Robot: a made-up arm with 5 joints.
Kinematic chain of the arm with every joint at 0, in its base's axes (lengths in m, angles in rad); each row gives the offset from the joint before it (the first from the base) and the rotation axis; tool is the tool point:
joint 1: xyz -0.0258 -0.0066 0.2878 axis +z
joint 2: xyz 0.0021 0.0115 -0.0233 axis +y
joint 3: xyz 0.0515 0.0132 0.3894 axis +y
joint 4: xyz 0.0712 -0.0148 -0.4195 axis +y
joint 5: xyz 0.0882 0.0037 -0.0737 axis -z
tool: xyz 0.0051 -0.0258 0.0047
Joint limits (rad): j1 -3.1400..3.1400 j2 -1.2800..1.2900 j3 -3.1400..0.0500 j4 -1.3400..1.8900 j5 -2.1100..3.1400
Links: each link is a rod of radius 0.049 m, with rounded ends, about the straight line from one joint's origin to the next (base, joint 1, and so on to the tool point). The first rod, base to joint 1, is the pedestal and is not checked.
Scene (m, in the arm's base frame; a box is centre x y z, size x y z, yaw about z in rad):
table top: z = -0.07
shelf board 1: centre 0.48 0.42 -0 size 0.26 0.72 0.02 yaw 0.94
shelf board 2: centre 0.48 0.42 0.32 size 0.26 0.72 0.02 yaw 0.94
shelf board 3: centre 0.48 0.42 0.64 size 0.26 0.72 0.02 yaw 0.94
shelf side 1: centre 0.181 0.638 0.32 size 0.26 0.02 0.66 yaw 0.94
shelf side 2: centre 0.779 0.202 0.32 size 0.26 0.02 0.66 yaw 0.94
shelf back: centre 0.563 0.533 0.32 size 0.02 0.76 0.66 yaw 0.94
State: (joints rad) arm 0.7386 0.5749 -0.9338 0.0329 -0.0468
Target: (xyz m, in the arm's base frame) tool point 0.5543 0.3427 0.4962
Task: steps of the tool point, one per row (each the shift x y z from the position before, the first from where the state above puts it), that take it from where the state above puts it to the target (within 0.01 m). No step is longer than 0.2 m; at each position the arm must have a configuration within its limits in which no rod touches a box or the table.
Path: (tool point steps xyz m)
1: -0.0594 -0.0957 0.0010
2: -0.0774 -0.0916 -0.0009
3: 0.1010 0.0077 0.1479
4: 0.0426 -0.0387 0.1878
5: 0.0760 0.0863 0.0110
6: 0.0584 0.0978 -0.0110

